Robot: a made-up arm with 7 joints.
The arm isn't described. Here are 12 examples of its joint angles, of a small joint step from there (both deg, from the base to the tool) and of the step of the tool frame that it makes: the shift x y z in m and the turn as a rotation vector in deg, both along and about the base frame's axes.
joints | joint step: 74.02 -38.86 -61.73 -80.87 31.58 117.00 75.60 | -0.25 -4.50 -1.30 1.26 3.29 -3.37 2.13
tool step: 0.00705 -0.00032 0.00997 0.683 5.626 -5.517
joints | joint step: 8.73 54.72 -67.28 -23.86 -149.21 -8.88 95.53 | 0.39 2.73 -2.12 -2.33 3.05 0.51 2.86
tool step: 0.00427 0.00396 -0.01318 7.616 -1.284 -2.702
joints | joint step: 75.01 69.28 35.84 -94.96 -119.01 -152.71 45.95 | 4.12 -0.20 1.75 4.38 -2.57 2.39 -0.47
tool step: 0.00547 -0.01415 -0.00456 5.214 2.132 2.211
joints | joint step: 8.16 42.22 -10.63 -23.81 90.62 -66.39 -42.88 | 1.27 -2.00 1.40 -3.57 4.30 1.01 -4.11
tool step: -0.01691 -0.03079 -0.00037 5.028 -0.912 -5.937
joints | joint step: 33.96 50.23 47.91 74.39 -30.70 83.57 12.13 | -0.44 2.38 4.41 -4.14 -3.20 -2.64 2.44
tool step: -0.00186 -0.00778 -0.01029 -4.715 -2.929 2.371
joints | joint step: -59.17 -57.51 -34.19 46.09 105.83 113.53 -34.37 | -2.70 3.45 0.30 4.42 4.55 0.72 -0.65
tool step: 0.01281 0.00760 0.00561 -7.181 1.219 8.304
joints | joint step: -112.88 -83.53 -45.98 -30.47 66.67 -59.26 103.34 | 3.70 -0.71 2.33 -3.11 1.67 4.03 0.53
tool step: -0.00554 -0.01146 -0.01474 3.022 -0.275 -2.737
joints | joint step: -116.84 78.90 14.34 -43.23 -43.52 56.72 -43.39 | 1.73 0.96 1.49 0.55 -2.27 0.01 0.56
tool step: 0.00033 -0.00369 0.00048 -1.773 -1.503 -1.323
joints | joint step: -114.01 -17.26 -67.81 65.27 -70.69 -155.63 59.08 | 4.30 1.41 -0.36 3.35 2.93 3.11 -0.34
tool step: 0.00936 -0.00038 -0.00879 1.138 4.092 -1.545
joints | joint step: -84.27 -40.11 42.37 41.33 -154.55 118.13 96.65 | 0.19 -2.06 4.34 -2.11 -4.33 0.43 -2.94
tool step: -0.00171 -0.01393 -0.00074 -0.954 1.027 -9.186
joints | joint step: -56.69 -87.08 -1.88 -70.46 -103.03 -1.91 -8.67 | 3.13 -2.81 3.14 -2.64 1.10 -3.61 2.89
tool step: 0.00574 0.01158 0.00512 1.967 1.434 -6.491
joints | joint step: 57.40 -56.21 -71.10 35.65 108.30 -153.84 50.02 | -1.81 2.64 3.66 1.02 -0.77 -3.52 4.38
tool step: 0.00139 -0.01777 -0.02288 7.649 -1.201 1.266
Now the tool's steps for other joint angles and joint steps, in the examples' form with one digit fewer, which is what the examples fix.
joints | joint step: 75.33 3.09 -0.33 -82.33 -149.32 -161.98 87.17 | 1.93 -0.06 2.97 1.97 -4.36 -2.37 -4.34
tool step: -0.0059 -0.0191 -0.0038 1.75 -2.37 1.16
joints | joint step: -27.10 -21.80 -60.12 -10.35 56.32 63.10 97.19 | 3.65 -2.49 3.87 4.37 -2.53 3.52 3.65
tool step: -0.0013 0.0069 -0.0016 -0.11 5.21 0.97
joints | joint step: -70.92 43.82 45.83 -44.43 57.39 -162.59 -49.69 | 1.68 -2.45 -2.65 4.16 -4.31 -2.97 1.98
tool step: 0.0051 -0.0255 -0.0079 0.39 1.30 -7.07
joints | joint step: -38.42 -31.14 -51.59 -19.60 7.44 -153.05 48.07 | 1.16 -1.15 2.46 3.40 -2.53 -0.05 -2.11
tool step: -0.0026 0.0027 -0.0061 -0.96 3.91 -1.32
